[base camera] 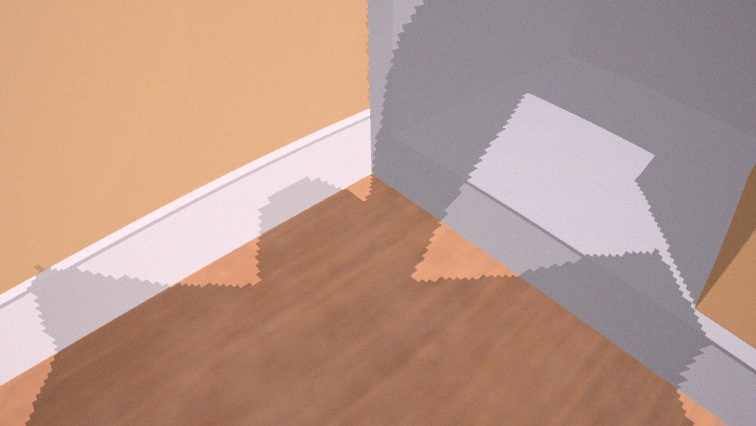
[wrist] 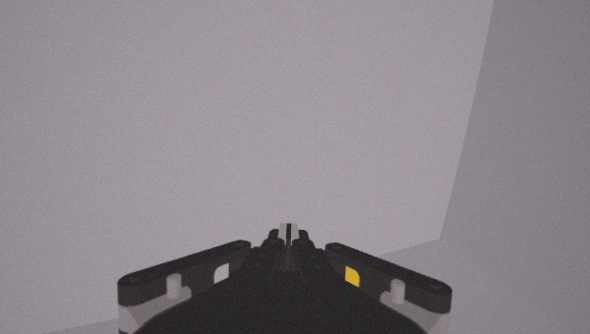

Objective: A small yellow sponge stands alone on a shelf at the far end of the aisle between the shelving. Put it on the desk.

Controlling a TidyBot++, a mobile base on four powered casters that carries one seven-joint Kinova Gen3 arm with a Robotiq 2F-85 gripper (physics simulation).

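Frame: origin at the arm's base, x ahead, y left, z up, level; millimetres.
Seen in the pictures: gripper, fingertip midpoint: (wrist: 288,235).
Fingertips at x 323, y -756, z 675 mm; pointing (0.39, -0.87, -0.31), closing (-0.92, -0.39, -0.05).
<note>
A point is followed by its place in that frame.
My gripper (wrist: 288,235) @[x 323, y -756, z 675 mm] is shut, its fingertips together with nothing between them, at the lower middle of the wrist view. A small patch of the yellow sponge (wrist: 352,276) @[x 273, y -769, z 639 mm] shows through the slot in the gripper's right linkage. The rest of the sponge is hidden behind the gripper's body. The grey shelf surface (wrist: 500,290) @[x 135, y -846, z 594 mm] shows at the lower right of the wrist view, below the back panel. The sponge and the desk do not show in the base camera view.
A grey panel (wrist: 280,110) @[x 340, y -784, z 766 mm] rises behind the gripper, and a darker side wall (wrist: 545,125) @[x 137, y -867, z 754 mm] stands at the right. In the base camera view an orange wall (base camera: 185,105) @[x 446, y 159, z -217 mm] with a white baseboard (base camera: 211,238) @[x 424, y 165, z -364 mm] meets a grey wall (base camera: 476,63) @[x 635, y -152, z -268 mm] at a corner above the wooden floor (base camera: 343,338) @[x 320, y 23, z -396 mm]. Shadows cross them.
</note>
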